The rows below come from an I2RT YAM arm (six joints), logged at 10 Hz.
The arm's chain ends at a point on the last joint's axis. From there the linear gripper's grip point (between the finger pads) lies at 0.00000 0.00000 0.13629 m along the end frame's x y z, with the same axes.
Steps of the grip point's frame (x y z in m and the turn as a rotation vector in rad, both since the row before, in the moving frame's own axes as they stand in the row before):
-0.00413, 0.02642, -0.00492, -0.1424, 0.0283, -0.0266
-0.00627, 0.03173, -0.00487, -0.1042, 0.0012, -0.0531
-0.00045, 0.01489, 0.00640, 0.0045, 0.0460, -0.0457
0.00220, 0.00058, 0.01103, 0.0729, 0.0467, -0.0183
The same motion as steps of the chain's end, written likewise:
-0.00823, 0.00713, -0.00349, -0.1424, 0.0283, -0.0266
-0.00681, 0.01757, -0.00413, -0.1042, 0.0012, -0.0531
-0.00670, 0.01565, 0.00655, 0.0045, 0.0460, -0.0457
-0.00407, 0.01056, 0.01154, 0.0729, 0.0467, -0.0183

